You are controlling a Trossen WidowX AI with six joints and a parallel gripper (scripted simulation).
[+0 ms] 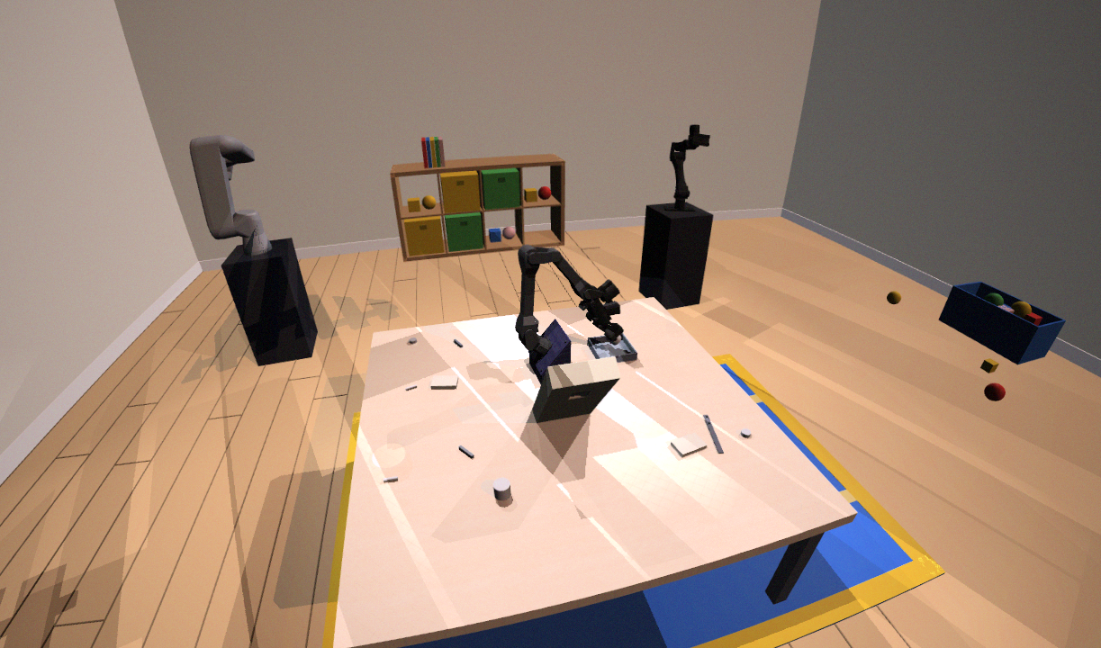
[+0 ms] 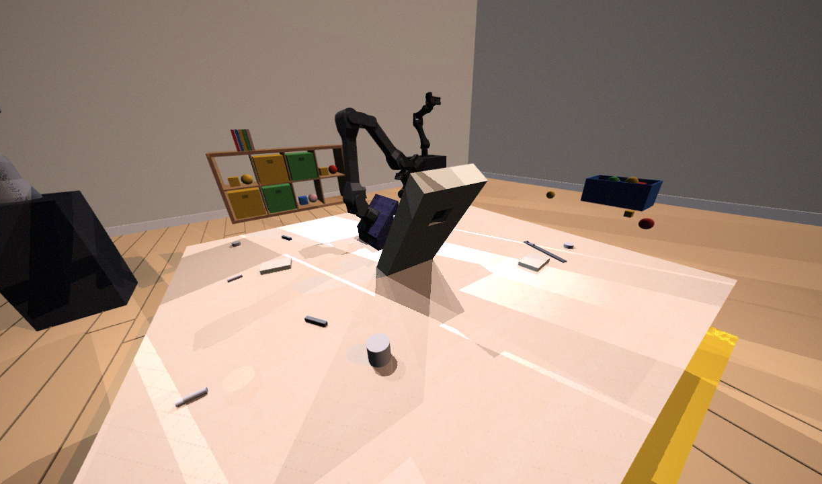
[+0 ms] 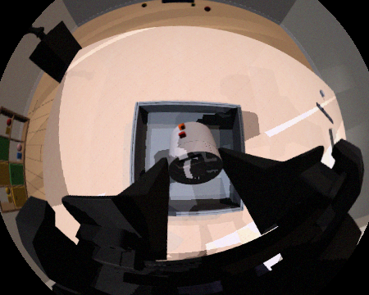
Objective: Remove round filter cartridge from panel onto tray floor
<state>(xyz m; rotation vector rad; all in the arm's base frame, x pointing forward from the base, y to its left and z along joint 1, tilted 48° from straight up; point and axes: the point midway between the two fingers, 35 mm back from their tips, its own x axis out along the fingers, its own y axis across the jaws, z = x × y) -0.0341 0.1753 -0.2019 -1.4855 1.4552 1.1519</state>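
The round white filter cartridge lies right at my gripper tip. From my gripper tip the other things lie so: service panel (37 cm ahead, 31 cm to the right, 9 cm above); then grey tray (6 cm below).
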